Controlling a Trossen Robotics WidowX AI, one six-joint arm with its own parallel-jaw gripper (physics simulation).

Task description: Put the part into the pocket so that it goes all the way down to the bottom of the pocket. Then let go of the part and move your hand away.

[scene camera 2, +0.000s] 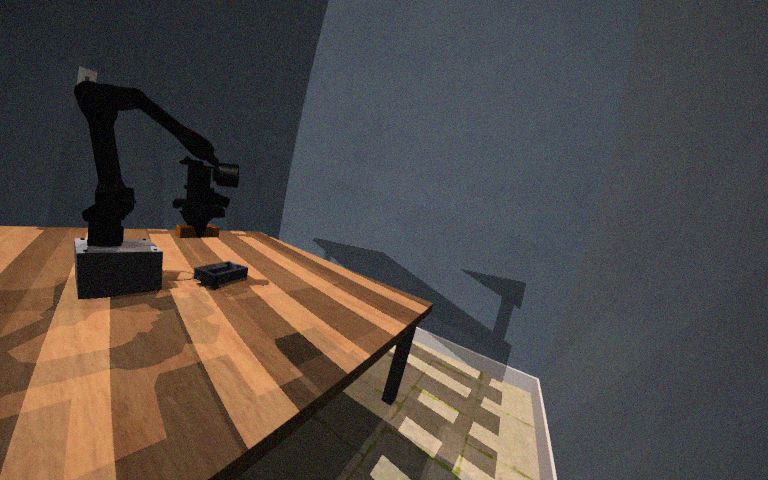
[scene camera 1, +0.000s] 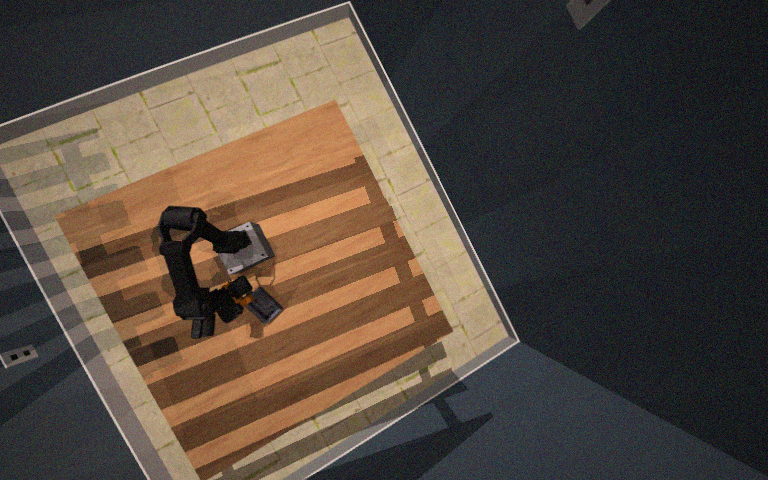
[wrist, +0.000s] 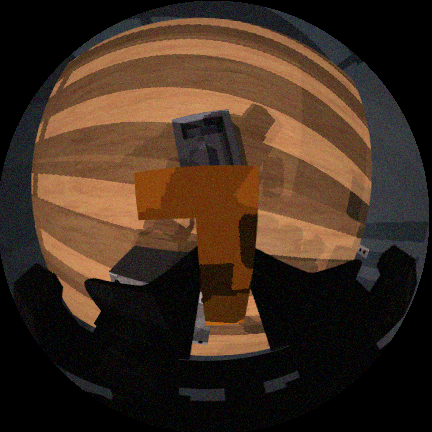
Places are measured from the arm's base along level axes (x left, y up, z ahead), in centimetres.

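Pixels of known places: gripper, between the fingertips: (scene camera 2: pixel 197 236) (scene camera 1: pixel 236 294) (wrist: pixel 221 249); arm's base, origin of its link: (scene camera 2: pixel 104 243) (scene camera 1: pixel 240 240).
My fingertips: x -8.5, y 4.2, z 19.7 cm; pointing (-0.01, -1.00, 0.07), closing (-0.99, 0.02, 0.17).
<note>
Ahead of a thing's pixels: the offset from my fingertips to its top centre. Level surfaces: height alone.
The orange L-shaped part @[dx +1.5, dy +3.1, dz -0.1 cm] (scene camera 1: pixel 245 299) (scene camera 2: pixel 184 230) (wrist: pixel 222 192) is held between the fingers of my gripper (scene camera 1: pixel 237 295) (scene camera 2: pixel 199 232) (wrist: pixel 221 249). In the wrist view its long leg runs between the fingers and its short leg points left at the far end. The dark grey block with the pocket @[dx +2.0, dy -11.0, dz +9.2 cm] (scene camera 1: pixel 263 306) (scene camera 2: pixel 220 275) (wrist: pixel 179 142) lies on the table. The part is outside the pocket, off to one side of the block; in the wrist view it hides the block's near end and part of the pocket. The exact height of the part above the table is hard to tell.
The arm's grey base box (scene camera 1: pixel 257 254) (scene camera 2: pixel 118 274) (wrist: pixel 150 260) stands on the striped-looking wooden table @[dy -14.6 cm] (scene camera 1: pixel 294 147) (scene camera 2: pixel 135 362) (wrist: pixel 165 70), near the block. In scene camera 2 the table's edge and a dark leg (scene camera 2: pixel 398 365) show at the right.
</note>
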